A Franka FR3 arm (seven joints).
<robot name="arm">
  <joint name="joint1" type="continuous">
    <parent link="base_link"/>
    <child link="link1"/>
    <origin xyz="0 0 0.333" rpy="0 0 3.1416"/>
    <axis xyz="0 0 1"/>
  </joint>
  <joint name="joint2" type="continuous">
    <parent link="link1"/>
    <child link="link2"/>
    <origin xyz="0 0 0" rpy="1.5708 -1.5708 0"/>
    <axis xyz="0 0 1"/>
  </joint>
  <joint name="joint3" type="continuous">
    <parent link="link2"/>
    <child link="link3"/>
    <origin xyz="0.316 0 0" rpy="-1.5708 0 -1.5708"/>
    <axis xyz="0 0 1"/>
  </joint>
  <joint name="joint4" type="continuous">
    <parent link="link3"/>
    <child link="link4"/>
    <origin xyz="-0.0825 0 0" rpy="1.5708 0 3.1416"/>
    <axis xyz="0 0 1"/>
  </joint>
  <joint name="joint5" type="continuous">
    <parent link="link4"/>
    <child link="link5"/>
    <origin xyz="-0.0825 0.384 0" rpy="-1.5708 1.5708 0"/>
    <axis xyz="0 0 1"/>
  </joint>
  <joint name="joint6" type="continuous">
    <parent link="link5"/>
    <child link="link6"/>
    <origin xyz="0 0 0" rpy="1.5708 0 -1.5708"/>
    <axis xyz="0 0 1"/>
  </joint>
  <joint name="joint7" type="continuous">
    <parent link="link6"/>
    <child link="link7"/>
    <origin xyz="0.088 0 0" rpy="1.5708 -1.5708 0"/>
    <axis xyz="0 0 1"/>
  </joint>
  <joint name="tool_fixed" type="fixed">
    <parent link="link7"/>
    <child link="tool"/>
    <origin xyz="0 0 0.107" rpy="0 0 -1.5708"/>
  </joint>
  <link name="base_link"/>
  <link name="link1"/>
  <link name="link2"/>
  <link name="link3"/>
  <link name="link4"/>
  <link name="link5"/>
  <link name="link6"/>
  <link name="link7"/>
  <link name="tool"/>
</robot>
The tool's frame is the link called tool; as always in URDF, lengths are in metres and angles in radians. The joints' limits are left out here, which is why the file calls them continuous.
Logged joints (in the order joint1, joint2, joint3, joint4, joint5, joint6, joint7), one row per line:
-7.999, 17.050, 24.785, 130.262, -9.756, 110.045, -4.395
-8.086, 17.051, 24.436, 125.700, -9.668, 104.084, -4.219
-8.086, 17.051, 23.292, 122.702, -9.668, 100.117, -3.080
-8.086, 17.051, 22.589, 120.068, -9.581, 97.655, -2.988
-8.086, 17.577, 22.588, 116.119, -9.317, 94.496, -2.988
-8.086, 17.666, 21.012, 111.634, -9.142, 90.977, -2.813
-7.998, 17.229, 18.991, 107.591, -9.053, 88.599, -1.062
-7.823, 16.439, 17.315, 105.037, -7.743, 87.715, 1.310
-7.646, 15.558, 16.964, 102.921, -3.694, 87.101, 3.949
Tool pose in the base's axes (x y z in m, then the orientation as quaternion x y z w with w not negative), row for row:
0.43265, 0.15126, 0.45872, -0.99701, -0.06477, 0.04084, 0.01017
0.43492, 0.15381, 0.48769, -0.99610, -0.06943, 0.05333, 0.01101
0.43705, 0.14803, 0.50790, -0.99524, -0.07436, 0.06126, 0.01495
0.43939, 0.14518, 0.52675, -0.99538, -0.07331, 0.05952, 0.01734
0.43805, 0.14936, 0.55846, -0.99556, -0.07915, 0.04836, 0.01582
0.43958, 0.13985, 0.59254, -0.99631, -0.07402, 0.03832, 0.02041
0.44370, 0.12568, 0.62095, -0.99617, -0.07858, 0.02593, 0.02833
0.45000, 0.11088, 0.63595, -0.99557, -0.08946, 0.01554, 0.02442
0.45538, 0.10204, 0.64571, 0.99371, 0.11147, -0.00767, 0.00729
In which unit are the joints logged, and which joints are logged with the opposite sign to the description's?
The joints are logged in degrees. Opposite sign: joint2, joint4, joint5, joint7.
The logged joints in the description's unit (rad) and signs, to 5 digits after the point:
-0.13961, -0.29758, 0.43258, -2.27350, 0.17027, 1.92065, 0.07671
-0.14113, -0.29760, 0.42649, -2.19388, 0.16874, 1.81661, 0.07364
-0.14113, -0.29760, 0.40652, -2.14155, 0.16874, 1.74737, 0.05376
-0.14113, -0.29760, 0.39425, -2.09558, 0.16722, 1.70440, 0.05215
-0.14113, -0.30678, 0.39423, -2.02666, 0.16261, 1.64927, 0.05215
-0.14113, -0.30833, 0.36673, -1.94838, 0.15956, 1.58785, 0.04910
-0.13959, -0.30070, 0.33146, -1.87782, 0.15800, 1.54634, 0.01854
-0.13654, -0.28691, 0.30220, -1.83324, 0.13514, 1.53092, -0.02286
-0.13345, -0.27154, 0.29608, -1.79631, 0.06447, 1.52020, -0.06892

